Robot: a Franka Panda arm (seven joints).
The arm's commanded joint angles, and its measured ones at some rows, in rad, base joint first. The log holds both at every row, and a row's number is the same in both.
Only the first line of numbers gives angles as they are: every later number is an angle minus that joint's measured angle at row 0.
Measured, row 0:
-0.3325, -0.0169, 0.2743, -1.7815, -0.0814, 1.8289, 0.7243
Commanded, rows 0 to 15:
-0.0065, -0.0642, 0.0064, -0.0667, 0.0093, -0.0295, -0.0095
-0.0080, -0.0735, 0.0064, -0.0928, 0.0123, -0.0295, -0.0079
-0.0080, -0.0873, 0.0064, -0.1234, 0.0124, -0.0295, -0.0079
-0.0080, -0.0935, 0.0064, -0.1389, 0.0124, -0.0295, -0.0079
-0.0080, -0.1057, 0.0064, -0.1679, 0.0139, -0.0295, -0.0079
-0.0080, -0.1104, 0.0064, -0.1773, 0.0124, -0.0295, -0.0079
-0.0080, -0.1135, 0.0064, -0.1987, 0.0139, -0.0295, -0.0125
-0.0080, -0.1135, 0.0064, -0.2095, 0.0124, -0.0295, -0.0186
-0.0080, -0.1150, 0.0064, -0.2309, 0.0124, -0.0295, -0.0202
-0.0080, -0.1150, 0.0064, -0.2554, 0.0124, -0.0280, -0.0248
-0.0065, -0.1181, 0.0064, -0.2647, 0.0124, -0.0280, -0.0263
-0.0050, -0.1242, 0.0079, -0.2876, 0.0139, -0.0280, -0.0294
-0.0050, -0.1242, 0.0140, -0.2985, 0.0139, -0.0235, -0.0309
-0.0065, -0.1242, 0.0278, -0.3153, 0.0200, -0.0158, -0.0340
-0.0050, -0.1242, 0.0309, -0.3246, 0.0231, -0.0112, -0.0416
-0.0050, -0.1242, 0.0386, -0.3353, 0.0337, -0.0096, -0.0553
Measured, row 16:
0.0003, -0.0898, 0.0093, -0.2719, 0.0043, -0.0254, -0.0105
